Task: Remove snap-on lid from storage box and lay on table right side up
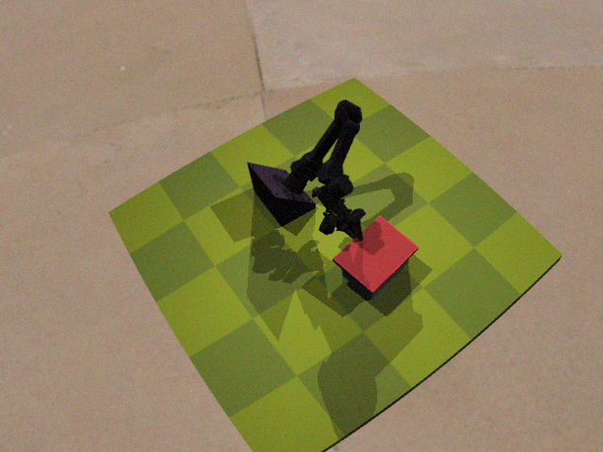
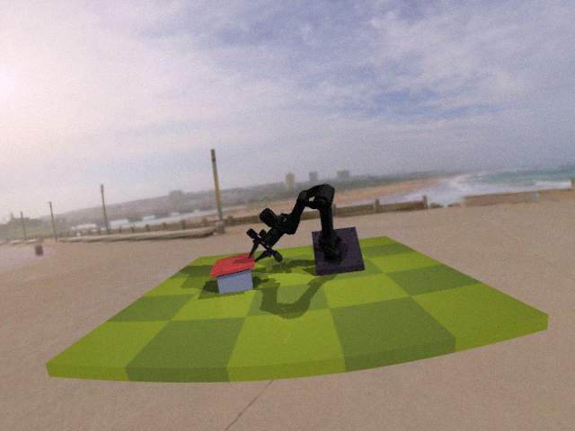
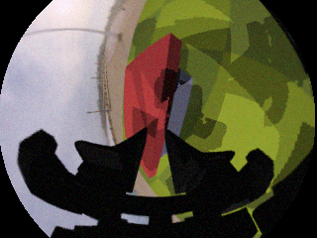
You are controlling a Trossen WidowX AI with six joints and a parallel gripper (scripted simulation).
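The red lid is 80 mm ahead of my gripper tip. From my gripper tip the other things lie so: grey-blue storage box 80 mm ahead, 50 mm below.
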